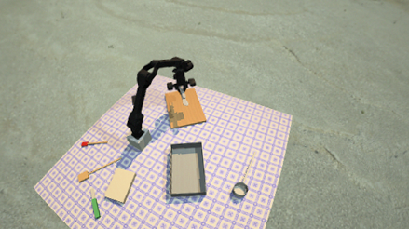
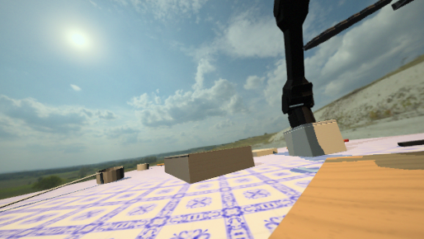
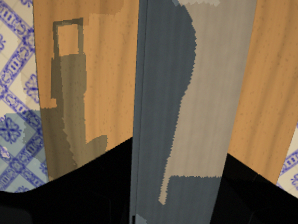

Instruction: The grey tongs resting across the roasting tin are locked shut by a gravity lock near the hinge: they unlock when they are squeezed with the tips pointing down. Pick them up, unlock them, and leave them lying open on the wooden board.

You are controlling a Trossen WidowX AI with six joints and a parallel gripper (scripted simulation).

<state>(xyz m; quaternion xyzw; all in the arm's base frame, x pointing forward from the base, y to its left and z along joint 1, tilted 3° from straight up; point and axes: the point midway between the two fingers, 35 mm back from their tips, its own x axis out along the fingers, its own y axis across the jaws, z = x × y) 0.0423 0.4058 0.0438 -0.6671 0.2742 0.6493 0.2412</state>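
The wooden board is 11 cm below my gripper tip, 1 cm to the right of it and 1 cm ahead of it. From my gripper tip the other things lie so: grey roasting tin (40 cm to the right, 32 cm ahead, 9 cm below); green-handled tool (86 cm to the right, 11 cm below); flat block (70 cm to the right, 11 cm below, 6 cm ahead).
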